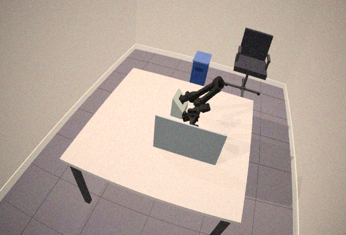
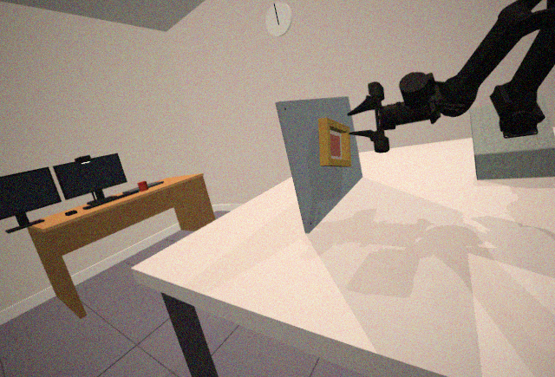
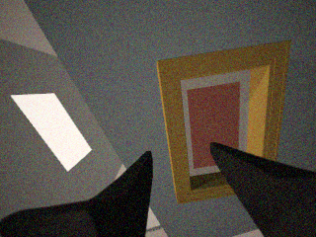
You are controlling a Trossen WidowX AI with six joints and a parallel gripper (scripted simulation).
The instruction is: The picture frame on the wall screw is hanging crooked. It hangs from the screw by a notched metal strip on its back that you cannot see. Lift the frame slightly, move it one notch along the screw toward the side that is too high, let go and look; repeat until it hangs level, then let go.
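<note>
My gripper tip is 50 mm short of the picture frame, 20 mm to the right of it and 50 mm above it. From my gripper tip the other things lie so: grey wall panel (60 mm ahead, 10 mm to the left, 70 mm below).
</note>
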